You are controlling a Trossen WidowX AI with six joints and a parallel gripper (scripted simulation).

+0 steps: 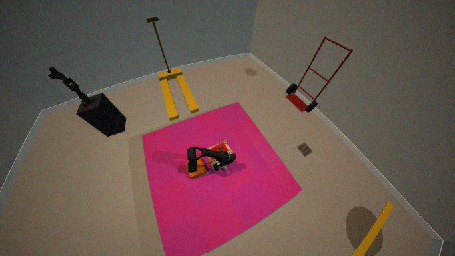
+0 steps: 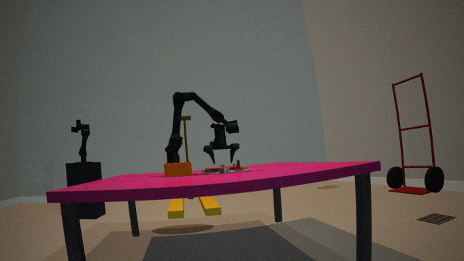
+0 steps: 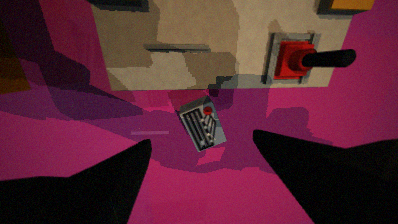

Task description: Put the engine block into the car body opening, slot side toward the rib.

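Now: gripper tip 4 cm above the grey engine block.
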